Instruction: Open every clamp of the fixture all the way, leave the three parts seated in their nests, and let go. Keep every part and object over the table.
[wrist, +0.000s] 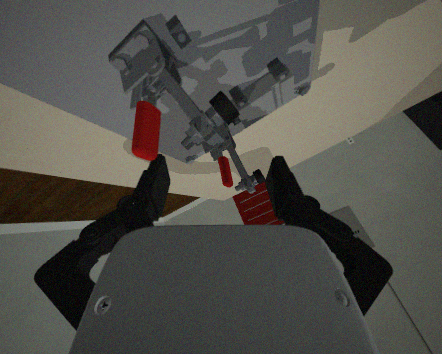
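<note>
The grey fixture plate (60, 65) fills the upper left and upper middle of the wrist view. A near clamp (150, 82) has a large red handle (146, 131) pointing down in the view. A farther clamp (212, 134) has a smaller red handle (225, 171). A grey arm ending in a black tip (258, 176) reaches past the plate's edge beside it. Another black tip (224, 107) stands close to the farther clamp's body. The three parts cannot be told apart clearly in the dim view. My gripper (218, 168) is open and empty; the small handle shows between its fingers, the large one beyond the left finger.
The cream table top (35, 122) runs around the plate. Beyond its edge show a brown wooden surface (55, 200), a red panel with pale lines (256, 206), and a grey-green surface (400, 200). A black patch (427, 117) shows at the right.
</note>
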